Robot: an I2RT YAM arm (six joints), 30 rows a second.
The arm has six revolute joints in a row. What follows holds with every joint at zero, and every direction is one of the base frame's.
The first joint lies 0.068 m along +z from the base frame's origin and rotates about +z.
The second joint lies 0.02 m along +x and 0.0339 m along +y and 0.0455 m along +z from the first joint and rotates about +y.
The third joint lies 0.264 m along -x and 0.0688 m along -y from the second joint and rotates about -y.
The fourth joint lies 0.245 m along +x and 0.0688 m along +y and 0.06 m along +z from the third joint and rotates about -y.
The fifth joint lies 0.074 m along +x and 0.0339 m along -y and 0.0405 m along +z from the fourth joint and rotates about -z.
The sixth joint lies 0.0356 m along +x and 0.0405 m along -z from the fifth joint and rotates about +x.
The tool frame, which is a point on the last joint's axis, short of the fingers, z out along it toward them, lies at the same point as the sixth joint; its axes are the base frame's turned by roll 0, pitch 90 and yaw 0 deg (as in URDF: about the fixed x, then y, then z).
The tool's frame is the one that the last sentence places.
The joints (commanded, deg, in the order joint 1, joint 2, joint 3, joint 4, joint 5, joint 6), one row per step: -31.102, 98.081, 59.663, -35.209, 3.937, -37.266; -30.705, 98.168, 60.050, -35.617, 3.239, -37.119; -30.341, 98.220, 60.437, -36.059, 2.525, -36.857; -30.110, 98.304, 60.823, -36.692, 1.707, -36.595; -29.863, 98.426, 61.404, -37.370, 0.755, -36.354; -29.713, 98.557, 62.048, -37.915, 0.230, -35.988; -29.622, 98.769, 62.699, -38.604, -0.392, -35.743; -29.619, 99.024, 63.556, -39.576, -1.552, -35.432; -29.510, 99.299, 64.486, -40.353, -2.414, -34.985; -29.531, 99.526, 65.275, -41.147, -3.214, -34.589; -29.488, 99.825, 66.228, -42.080, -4.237, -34.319; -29.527, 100.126, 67.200, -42.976, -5.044, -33.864; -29.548, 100.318, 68.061, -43.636, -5.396, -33.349; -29.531, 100.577, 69.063, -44.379, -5.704, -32.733; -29.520, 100.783, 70.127, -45.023, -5.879, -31.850; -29.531, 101.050, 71.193, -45.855, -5.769, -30.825; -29.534, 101.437, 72.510, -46.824, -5.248, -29.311; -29.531, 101.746, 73.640, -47.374, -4.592, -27.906; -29.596, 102.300, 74.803, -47.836, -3.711, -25.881
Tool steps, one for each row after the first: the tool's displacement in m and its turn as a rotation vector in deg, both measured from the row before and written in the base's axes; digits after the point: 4 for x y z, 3 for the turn. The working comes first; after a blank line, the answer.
Tool pose at each row, in the base's axes (x y z in m, rotation vector in deg; the steps are taken from these numbers as rounded here): 0.2704, -0.1660, 0.1646, -8.187, 167.482, -18.321; 0.2724, -0.1641, 0.1656, -8.691, 167.206, -17.277; 0.2742, -0.1623, 0.1669, -8.978, 166.926, -16.200; 0.2754, -0.1609, 0.1678, -9.104, 166.823, -14.847; 0.2772, -0.1597, 0.1695, -9.294, 166.553, -13.409; 0.2790, -0.1594, 0.1714, -9.071, 166.325, -12.639; 0.2805, -0.1592, 0.1730, -8.966, 166.254, -11.617; 0.2822, -0.1593, 0.1751, -8.727, 166.049, -9.836; 0.2845, -0.1593, 0.1775, -8.381, 165.748, -8.570; 0.2860, -0.1597, 0.1796, -7.910, 165.585, -7.332; 0.2880, -0.1599, 0.1819, -7.745, 165.339, -5.793; 0.2898, -0.1606, 0.1844, -7.155, 165.160, -4.545; 0.2915, -0.1614, 0.1871, -6.438, 165.000, -4.021; 0.2935, -0.1622, 0.1900, -5.625, 164.868, -3.518; 0.2958, -0.1633, 0.1935, -4.410, 164.620, -3.285; 0.2976, -0.1644, 0.1966, -2.901, 164.718, -3.204; 0.2998, -0.1661, 0.2002, -0.624, 164.995, -3.545; 0.3021, -0.1678, 0.2035, 1.497, 165.017, -4.299; 0.3046, -0.1704, 0.2056, 4.667, 165.161, -5.160

0.0020, 0.0019, 0.0010, 0.661, -0.280, 0.452; 0.0018, 0.0018, 0.0013, 0.701, -0.304, 0.312; 0.0012, 0.0014, 0.0009, 0.904, -0.154, 0.205; 0.0018, 0.0012, 0.0017, 0.957, -0.305, 0.274; 0.0018, 0.0003, 0.0019, 0.539, -0.276, -0.062; 0.0015, 0.0002, 0.0016, 0.702, -0.112, 0.021; 0.0017, -0.0001, 0.0021, 1.230, -0.267, 0.006; 0.0023, 0.0000, 0.0024, 0.892, -0.349, -0.101; 0.0015, -0.0004, 0.0021, 0.885, -0.212, -0.200; 0.0020, -0.0002, 0.0023, 1.066, -0.263, 0.038; 0.0018, -0.0007, 0.0025, 0.906, -0.213, -0.281; 0.0017, -0.0008, 0.0027, 0.425, -0.197, -0.433; 0.0020, -0.0008, 0.0029, 0.419, -0.169, -0.502; 0.0023, -0.0011, 0.0035, 0.274, -0.298, -0.798; 0.0018, -0.0011, 0.0031, 0.193, 0.047, -1.026; 0.0022, -0.0017, 0.0036, -0.025, 0.227, -1.592; 0.0023, -0.0017, 0.0033, -0.324, 0.010, -1.516; 0.0025, -0.0026, 0.0021, -0.299, 0.169, -2.242
